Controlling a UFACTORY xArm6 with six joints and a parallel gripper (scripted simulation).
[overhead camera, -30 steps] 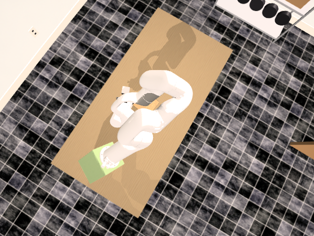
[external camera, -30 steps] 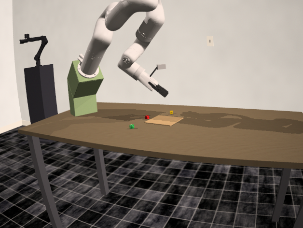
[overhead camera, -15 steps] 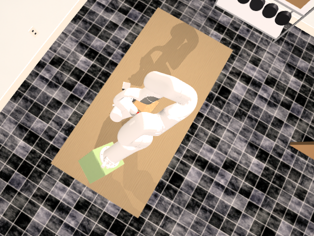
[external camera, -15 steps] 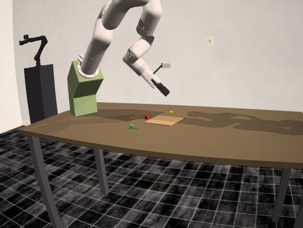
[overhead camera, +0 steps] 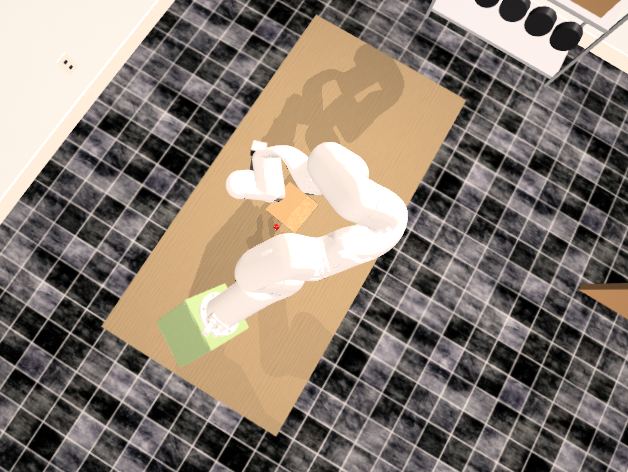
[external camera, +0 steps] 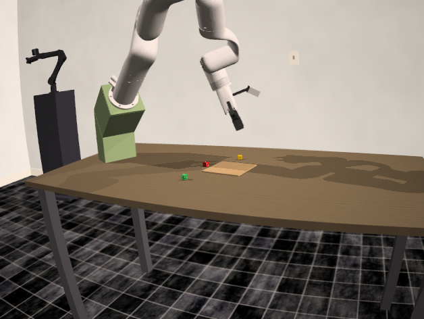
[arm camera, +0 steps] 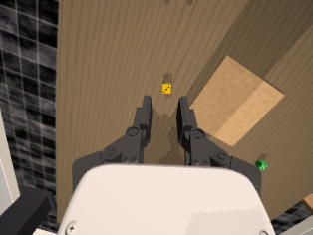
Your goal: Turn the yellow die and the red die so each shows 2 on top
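The yellow die lies 13 cm below my hand. From my hand the other things lie so: red die: 10 cm behind, 11 cm to the right, 13 cm below; green die: 13 cm behind, 27 cm to the right, 13 cm below; tan mat: 1 cm behind, 13 cm to the right, 13 cm below.
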